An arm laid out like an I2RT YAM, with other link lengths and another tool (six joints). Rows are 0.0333 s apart.
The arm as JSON. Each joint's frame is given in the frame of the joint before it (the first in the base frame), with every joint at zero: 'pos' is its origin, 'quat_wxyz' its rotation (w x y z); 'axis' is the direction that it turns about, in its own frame. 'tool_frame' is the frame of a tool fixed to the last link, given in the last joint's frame.
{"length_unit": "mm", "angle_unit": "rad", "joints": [
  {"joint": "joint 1", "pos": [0.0, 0.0, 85.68], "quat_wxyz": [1.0, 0.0, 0.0, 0.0], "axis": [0.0, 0.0, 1.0]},
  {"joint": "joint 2", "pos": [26.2, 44.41, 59.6], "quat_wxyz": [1.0, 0.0, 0.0, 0.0], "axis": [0.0, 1.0, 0.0]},
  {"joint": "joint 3", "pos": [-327.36, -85.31, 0.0], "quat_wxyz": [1.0, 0.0, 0.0, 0.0], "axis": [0.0, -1.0, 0.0]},
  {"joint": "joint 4", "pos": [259.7, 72.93, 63.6], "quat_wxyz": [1.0, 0.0, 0.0, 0.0], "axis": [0.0, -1.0, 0.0]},
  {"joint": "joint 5", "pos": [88.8, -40.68, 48.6], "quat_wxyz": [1.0, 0.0, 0.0, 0.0], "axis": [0.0, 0.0, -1.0]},
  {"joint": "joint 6", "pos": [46.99, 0.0, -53.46], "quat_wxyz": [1.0, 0.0, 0.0, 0.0], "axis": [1.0, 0.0, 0.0]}
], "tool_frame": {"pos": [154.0, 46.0, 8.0], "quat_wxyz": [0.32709, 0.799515, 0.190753, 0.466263]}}
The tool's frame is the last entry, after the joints.
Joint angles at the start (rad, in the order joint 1, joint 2, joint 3, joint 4, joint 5, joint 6): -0.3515, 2.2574, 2.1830, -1.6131, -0.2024, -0.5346
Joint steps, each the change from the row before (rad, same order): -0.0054, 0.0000, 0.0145, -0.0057, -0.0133, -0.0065; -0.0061, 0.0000, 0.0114, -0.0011, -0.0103, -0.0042; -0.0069, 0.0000, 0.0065, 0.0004, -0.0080, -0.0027; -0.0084, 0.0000, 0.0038, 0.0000, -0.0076, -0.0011; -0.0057, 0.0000, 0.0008, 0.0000, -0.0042, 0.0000; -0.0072, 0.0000, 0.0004, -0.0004, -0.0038, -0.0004; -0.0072, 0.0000, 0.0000, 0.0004, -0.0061, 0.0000; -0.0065, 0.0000, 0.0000, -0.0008, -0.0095, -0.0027; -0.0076, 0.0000, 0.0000, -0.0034, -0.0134, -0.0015; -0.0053, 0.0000, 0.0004, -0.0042, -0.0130, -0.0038; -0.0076, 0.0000, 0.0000, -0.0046, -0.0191, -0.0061; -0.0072, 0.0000, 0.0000, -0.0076, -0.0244, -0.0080; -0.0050, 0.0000, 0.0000, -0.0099, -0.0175, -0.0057
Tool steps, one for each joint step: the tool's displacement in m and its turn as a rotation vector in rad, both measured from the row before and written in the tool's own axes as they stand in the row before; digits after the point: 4 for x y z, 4 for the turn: -0.0012, 0.0012, -0.0046, -0.0066, 0.0159, 0.0002; -0.0014, 0.0022, -0.0035, -0.0075, 0.0134, 0.0036; -0.0018, 0.0020, -0.0019, -0.0040, 0.0104, 0.0050; -0.0024, 0.0018, -0.0011, 0.0000, 0.0095, 0.0070; -0.0017, 0.0010, -0.0002, 0.0018, 0.0051, 0.0051; -0.0024, 0.0011, 0.0001, 0.0027, 0.0047, 0.0060; -0.0020, 0.0011, -0.0001, 0.0029, 0.0070, 0.0062; -0.0014, 0.0004, -0.0006, 0.0032, 0.0100, 0.0025; -0.0014, -0.0002, -0.0011, 0.0073, 0.0134, 0.0036; -0.0006, -0.0008, -0.0013, 0.0058, 0.0126, -0.0006; -0.0007, -0.0009, -0.0019, 0.0070, 0.0188, -0.0011; 0.0000, -0.0020, -0.0027, 0.0097, 0.0234, -0.0041; -0.0001, -0.0026, -0.0020, 0.0111, 0.0160, -0.0036
